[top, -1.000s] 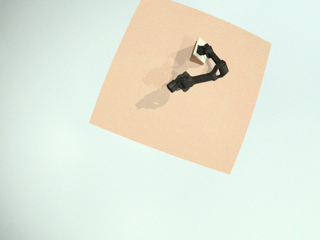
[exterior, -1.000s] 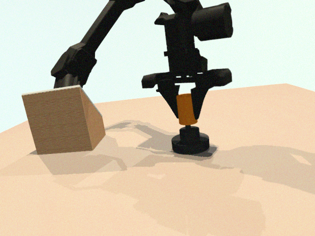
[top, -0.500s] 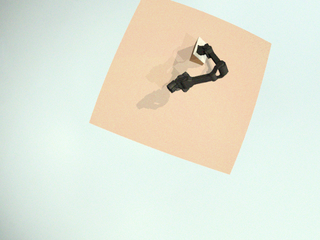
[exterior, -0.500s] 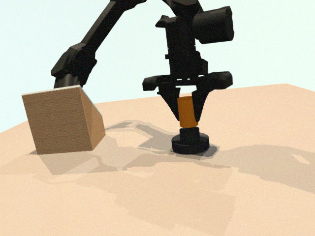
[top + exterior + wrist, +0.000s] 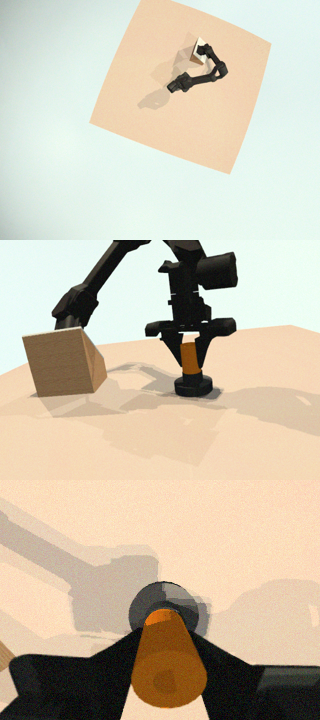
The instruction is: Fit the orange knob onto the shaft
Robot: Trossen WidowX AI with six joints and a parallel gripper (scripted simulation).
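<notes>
Right now my gripper tip is 20 mm below the orange knob. From my gripper tip the other things lie so: round pedestal: 20 mm below.
</notes>
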